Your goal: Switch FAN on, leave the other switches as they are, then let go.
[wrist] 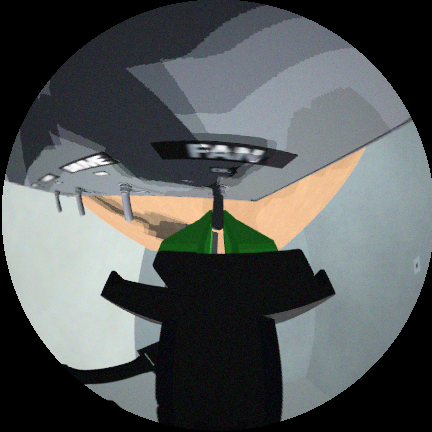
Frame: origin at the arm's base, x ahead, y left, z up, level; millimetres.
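Where they show: gripper, fingertip midpoint: [217, 214].
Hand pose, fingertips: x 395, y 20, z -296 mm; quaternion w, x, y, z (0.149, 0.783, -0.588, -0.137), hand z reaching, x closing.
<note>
Things, the pixels of their top centre, and the offset from my fingertips. "*": a spot on its surface instead. Level surfaces: height alone.
- grey switch panel, surface spot: [240, 90] * 107 mm ahead, 22 mm left, 20 mm up
- FAN label, top centre: [224, 156] 72 mm ahead, 16 mm left, 7 mm up
- dark FAN lever, top centre: [216, 228] 4 mm ahead, 1 mm left, 17 mm up
- IVE, surface spot: [90, 162] * 48 mm ahead, 119 mm left, 2 mm up
- smaller label, top centre: [44, 180] 20 mm ahead, 250 mm left, 7 mm up
- wood-coloured surface, surface height: 126 mm down
The grey switch panel [240, 90] fills the top of the wrist view, seen at a very steep angle. The FAN label [225, 152] is on it, with a small, blurred plate [222, 171] below. The dark FAN lever [218, 207] sticks out of the panel under that label. My gripper [217, 214] has green fingertips and is shut on the FAN lever, one fingertip on each side of its outer end. Three lighter grey levers [128, 206] [80, 202] [58, 202] stand to the left, apart from the fingers. The lever's exact tilt is hard to tell.
The label ending in "IVE" [90, 162] and a smaller label [48, 178] are on the panel at the left. A wood-coloured surface [310, 195] shows beyond the panel's edge. Pale walls [370, 220] surround it, with a small white plate [417, 265] at the far right.
</note>
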